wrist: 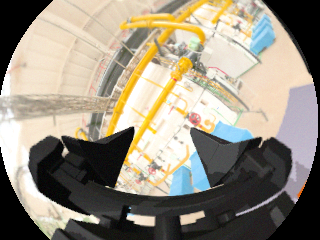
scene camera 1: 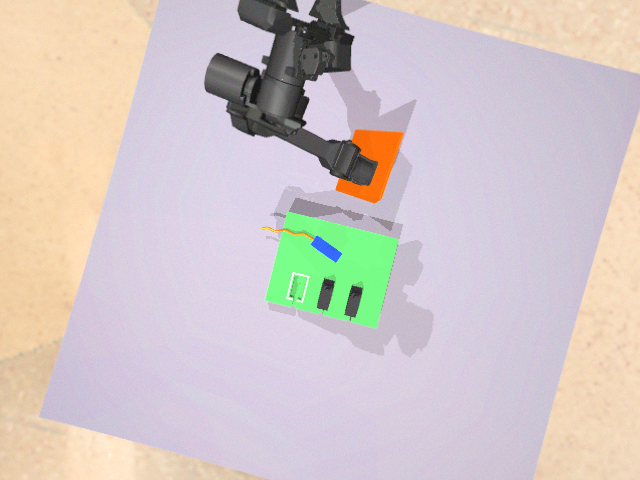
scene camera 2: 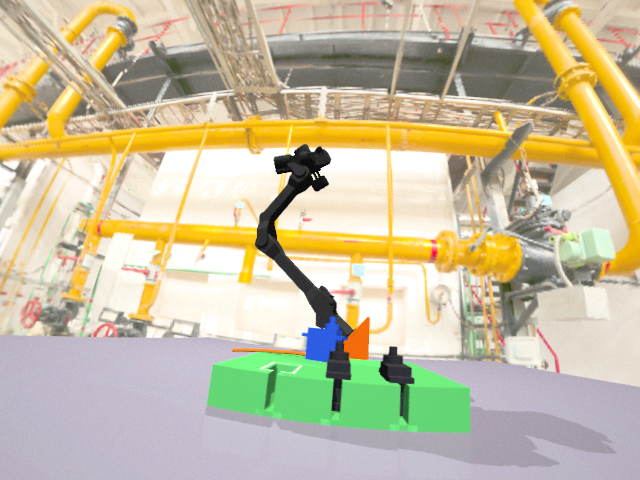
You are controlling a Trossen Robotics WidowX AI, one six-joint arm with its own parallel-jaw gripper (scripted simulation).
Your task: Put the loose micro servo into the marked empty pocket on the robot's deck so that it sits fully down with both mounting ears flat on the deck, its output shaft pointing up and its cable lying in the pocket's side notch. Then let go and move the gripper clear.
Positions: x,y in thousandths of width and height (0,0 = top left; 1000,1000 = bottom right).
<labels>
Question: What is my gripper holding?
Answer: Nothing.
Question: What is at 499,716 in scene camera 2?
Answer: A blue micro servo.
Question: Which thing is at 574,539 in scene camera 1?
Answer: A green deck.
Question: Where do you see a green deck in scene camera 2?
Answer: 455,749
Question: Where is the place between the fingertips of my gripper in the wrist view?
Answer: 508,544
</labels>
